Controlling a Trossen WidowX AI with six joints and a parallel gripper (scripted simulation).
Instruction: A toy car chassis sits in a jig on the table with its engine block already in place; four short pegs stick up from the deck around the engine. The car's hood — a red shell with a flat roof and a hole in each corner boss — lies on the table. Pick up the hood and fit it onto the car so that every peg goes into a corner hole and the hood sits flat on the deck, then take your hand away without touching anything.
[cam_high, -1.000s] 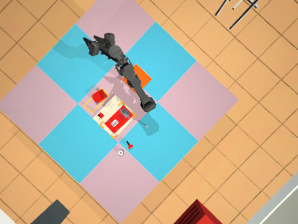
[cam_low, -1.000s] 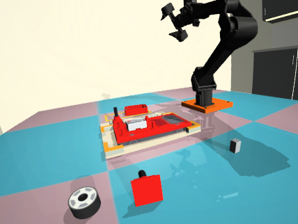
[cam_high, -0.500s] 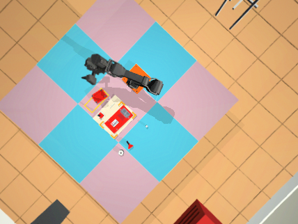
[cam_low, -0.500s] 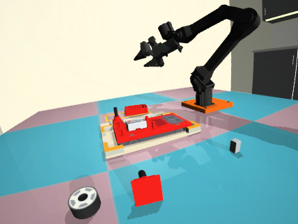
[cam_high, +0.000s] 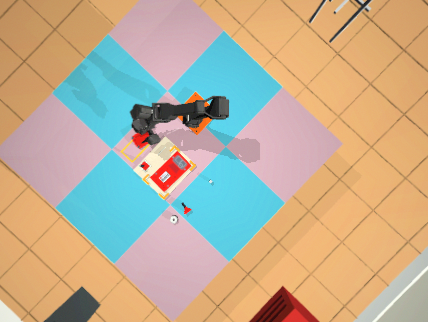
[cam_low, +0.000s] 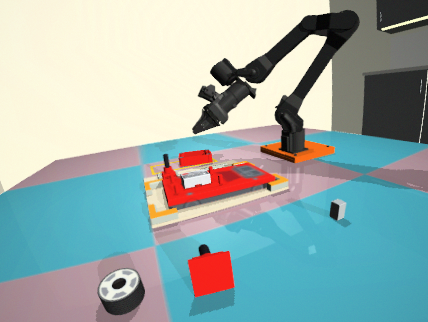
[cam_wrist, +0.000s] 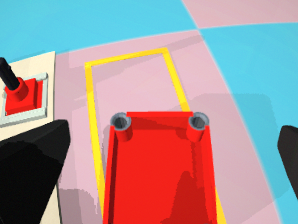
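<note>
The red hood is 8 cm below my gripper tip and 1 cm to the left of it. Also, from my gripper tip: grey engine block 24 cm to the left, 8 cm ahead, 7 cm below; then black-and-white wheel 41 cm to the left, 22 cm ahead, 8 cm below.
</note>
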